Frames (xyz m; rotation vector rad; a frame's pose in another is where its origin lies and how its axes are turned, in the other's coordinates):
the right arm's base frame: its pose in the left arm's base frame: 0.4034 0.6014 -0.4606 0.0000 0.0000 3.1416
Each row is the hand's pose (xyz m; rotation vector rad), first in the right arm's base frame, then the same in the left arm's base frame.
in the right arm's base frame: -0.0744 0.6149 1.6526 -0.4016 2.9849 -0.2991
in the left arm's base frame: 0.4778 -0.0135 1.1920 -2.9128 -0.3919 0.1700
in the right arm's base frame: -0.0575 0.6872 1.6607 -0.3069 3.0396 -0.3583
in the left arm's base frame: 0.4609 -0.0858 1.2001 -2.8919 -0.2920 0.0960
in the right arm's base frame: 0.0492 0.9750 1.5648 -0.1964 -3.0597 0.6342
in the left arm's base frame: 0.3542 -0.3736 1.1042 -2.7280 0.1751 -0.0149
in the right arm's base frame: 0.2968 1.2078 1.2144 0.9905 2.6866 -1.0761
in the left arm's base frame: 0.1066 -0.6064 0.7538 -2.2714 0.8374 0.1070
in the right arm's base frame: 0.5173 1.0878 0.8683 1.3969 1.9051 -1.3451
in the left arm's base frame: -0.1139 -0.4864 0.4077 -1.6689 1.2237 0.5115
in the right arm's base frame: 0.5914 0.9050 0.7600 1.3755 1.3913 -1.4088
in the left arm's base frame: -0.1880 -0.3036 0.2994 -1.2781 1.2636 0.8472
